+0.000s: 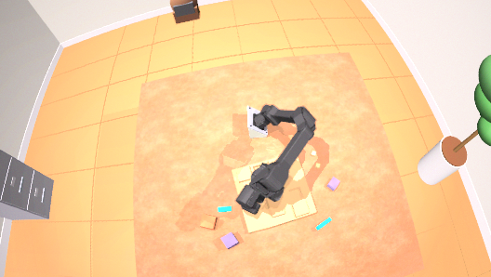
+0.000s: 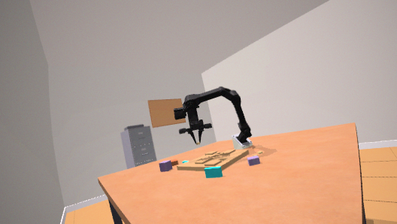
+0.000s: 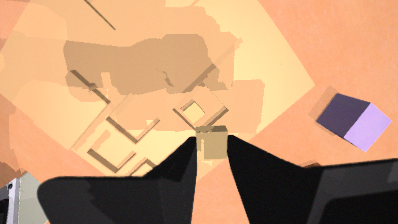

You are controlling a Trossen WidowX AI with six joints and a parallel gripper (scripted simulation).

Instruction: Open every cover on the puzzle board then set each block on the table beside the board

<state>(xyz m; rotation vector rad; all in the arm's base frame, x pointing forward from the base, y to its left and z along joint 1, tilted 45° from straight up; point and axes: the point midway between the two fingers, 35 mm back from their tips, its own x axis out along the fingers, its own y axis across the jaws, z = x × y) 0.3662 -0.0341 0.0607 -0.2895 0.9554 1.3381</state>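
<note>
Right now my gripper tip is 15 cm to the left of the cyan block, 11 cm above it and 3 cm short of it. From my gripper tip the other things lie so: orange block: 22 cm to the right, 11 cm below, 10 cm ahead.
</note>
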